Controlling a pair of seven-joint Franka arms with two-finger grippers.
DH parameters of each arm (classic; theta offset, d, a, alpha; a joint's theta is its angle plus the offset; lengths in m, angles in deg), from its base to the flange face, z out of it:
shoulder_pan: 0 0.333 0 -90
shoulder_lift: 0 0 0 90
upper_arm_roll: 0 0.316 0.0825 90
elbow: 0 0 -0.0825 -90
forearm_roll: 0 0.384 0 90
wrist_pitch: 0 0 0.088 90
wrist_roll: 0 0.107 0 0
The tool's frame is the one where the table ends.
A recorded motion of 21 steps. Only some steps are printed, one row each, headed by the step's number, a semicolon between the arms.
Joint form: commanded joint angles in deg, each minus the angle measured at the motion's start. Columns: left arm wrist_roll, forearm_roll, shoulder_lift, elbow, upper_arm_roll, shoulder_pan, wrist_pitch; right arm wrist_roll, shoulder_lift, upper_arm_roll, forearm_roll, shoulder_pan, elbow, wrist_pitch.
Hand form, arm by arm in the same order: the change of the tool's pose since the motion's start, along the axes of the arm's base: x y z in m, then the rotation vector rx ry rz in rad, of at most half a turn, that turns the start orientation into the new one. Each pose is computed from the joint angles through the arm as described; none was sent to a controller.
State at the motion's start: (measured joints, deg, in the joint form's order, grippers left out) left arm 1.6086 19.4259 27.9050 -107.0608 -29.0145 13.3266 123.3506; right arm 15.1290 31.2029 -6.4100 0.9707 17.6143 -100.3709 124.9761
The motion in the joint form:
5: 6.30 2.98 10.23 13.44 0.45 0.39 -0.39; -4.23 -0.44 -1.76 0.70 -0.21 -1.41 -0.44
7: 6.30 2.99 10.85 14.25 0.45 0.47 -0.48; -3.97 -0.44 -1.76 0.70 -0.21 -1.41 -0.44
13: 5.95 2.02 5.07 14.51 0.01 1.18 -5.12; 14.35 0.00 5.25 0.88 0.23 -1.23 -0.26
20: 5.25 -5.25 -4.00 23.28 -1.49 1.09 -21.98; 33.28 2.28 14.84 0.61 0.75 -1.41 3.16
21: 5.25 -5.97 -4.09 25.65 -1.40 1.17 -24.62; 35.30 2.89 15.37 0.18 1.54 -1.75 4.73
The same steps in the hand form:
5: 0.0639 0.0203 -0.0113 -0.0494 -0.0514 -0.0669; -0.0037 -0.0220 -0.0047 -0.0016 0.0259 0.0331
7: 0.0674 0.0222 -0.0123 -0.0533 -0.0531 -0.0613; -0.0037 -0.0220 -0.0047 -0.0021 0.0256 0.0286
13: 0.0652 0.0305 0.0472 -0.0147 -0.0761 -0.0375; -0.0215 0.0540 -0.0111 0.0198 0.0306 -0.1771
20: 0.0513 0.0264 0.1933 -0.0288 -0.0654 0.0492; -0.0581 0.1533 -0.0301 0.0622 0.0462 -0.3531
21: 0.0519 0.0314 0.2095 -0.0350 -0.0586 0.0650; -0.0645 0.1662 -0.0368 0.0647 0.0372 -0.3631

